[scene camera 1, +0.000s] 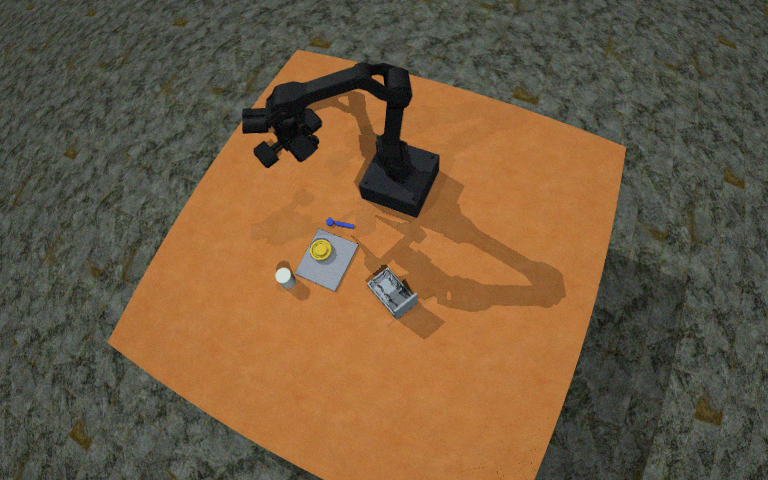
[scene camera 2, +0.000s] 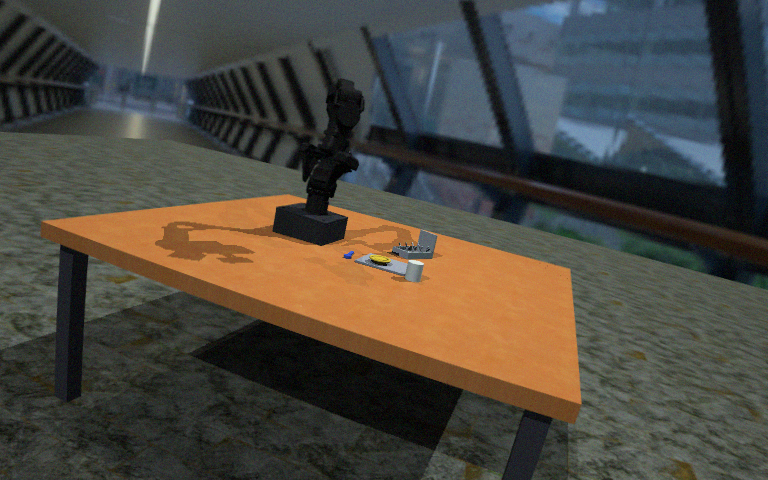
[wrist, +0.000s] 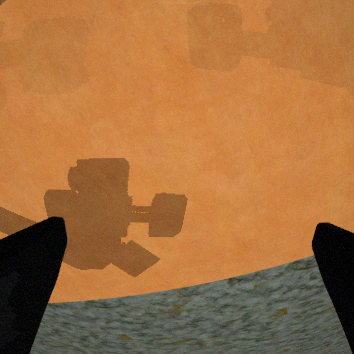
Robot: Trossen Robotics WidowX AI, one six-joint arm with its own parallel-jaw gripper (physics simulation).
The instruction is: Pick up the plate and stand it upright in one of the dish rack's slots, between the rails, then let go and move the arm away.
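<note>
A yellow round plate (scene camera 1: 321, 249) (scene camera 2: 379, 259) lies flat on a grey slab (scene camera 1: 333, 278) (scene camera 2: 396, 266), near one corner of it in scene camera 1. The small grey dish rack (scene camera 1: 406, 306) (scene camera 2: 427, 244) stands on the table, to the right of the slab in scene camera 1, with short upright pegs and a taller panel at one end. My gripper (scene camera 1: 284, 151) (wrist: 194, 235) is open and empty, high above the table on the far side of the slab from the white cylinder. The plate and the rack do not show in the wrist view. In scene camera 2 the fingers are hard to make out against the dark arm.
A white cylinder (scene camera 1: 284, 276) (scene camera 2: 414, 271) stands beside the slab. A small blue spoon-like object (scene camera 1: 343, 224) (scene camera 2: 348, 255) lies between the slab and the arm's base (scene camera 1: 400, 181) (scene camera 2: 309, 224). The table edge crosses the lower part of the wrist view, with floor beyond.
</note>
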